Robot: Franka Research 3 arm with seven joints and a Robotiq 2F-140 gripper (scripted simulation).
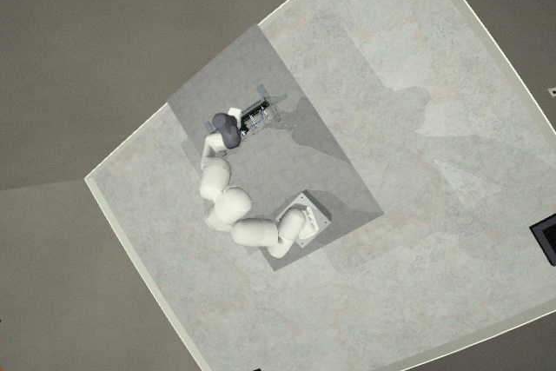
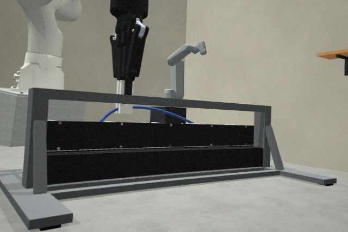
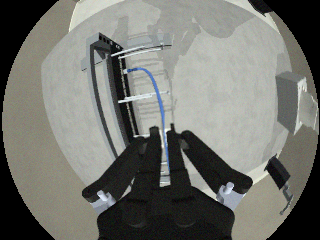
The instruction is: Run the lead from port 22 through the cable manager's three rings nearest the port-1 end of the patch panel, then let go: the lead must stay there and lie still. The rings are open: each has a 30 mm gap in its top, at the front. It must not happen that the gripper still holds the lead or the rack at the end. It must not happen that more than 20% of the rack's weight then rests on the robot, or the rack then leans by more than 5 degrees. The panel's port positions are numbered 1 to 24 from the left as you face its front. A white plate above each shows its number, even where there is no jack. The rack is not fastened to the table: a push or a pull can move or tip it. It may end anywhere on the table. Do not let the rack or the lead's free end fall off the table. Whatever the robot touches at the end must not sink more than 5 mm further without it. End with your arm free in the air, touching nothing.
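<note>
The rack is 100 mm ahead of my hand, 80 mm below it and 50 mm to the left of it.
</note>
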